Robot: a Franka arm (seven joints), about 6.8 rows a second.
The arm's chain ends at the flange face. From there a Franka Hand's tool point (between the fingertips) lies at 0.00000 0.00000 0.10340 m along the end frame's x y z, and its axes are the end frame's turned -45 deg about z.
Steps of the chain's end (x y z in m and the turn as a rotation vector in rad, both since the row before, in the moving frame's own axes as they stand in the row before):
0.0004, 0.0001, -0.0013, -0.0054, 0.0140, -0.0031
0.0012, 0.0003, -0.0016, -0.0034, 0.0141, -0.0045
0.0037, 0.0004, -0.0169, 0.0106, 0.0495, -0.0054
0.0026, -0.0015, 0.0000, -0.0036, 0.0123, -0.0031
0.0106, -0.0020, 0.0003, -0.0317, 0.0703, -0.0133
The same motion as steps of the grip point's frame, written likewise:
0.0008, 0.0018, -0.0013, -0.0137, 0.0061, -0.0031
0.0014, 0.0023, -0.0016, -0.0124, 0.0076, -0.0045
0.0067, 0.0057, -0.0170, -0.0275, 0.0425, -0.0054
0.0035, 0.0019, 0.0000, -0.0112, 0.0062, -0.0031
0.0118, 0.0135, 0.0000, -0.0721, 0.0273, -0.0133

